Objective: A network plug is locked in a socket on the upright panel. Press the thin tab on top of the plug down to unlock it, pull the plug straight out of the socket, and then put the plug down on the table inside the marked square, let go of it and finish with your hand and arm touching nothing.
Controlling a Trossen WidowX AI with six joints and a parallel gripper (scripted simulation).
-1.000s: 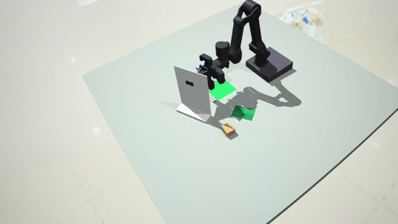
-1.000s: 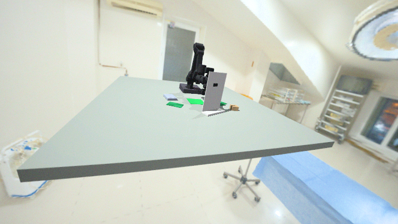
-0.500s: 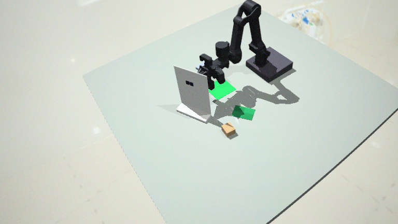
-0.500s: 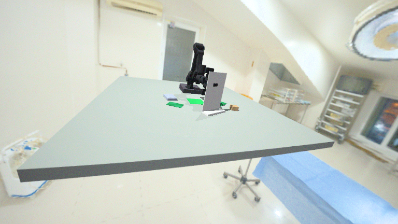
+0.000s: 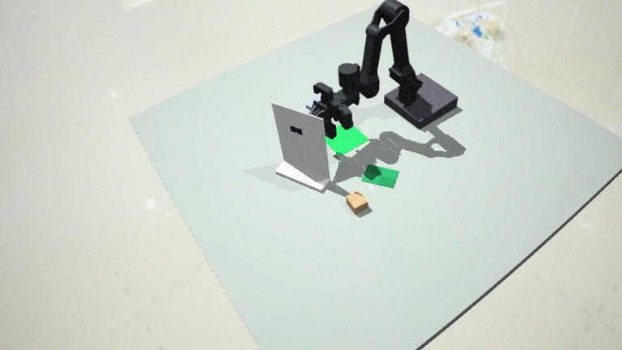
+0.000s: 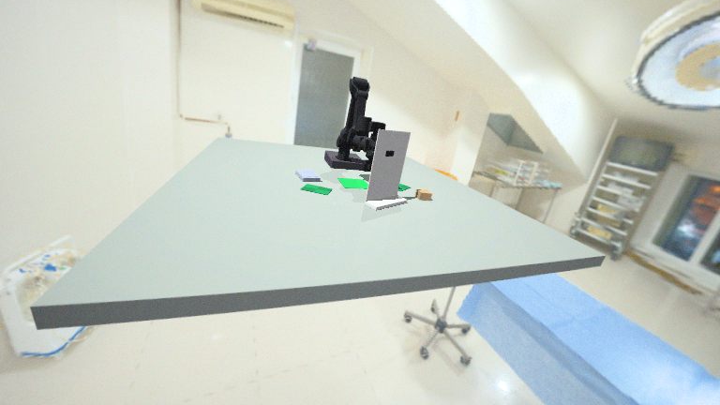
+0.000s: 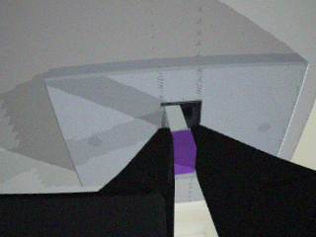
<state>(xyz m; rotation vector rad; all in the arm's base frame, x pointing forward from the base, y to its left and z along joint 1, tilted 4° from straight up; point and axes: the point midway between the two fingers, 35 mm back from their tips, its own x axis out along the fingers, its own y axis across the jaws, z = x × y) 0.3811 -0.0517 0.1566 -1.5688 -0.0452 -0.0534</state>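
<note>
My gripper tip is now 17 cm above the green marked square, 16 cm past it and 1 cm to the left of it. Round my gripper tip: upright panel (6 cm below, 3 cm ahead); purple plug (right at my gripper tip).
</note>
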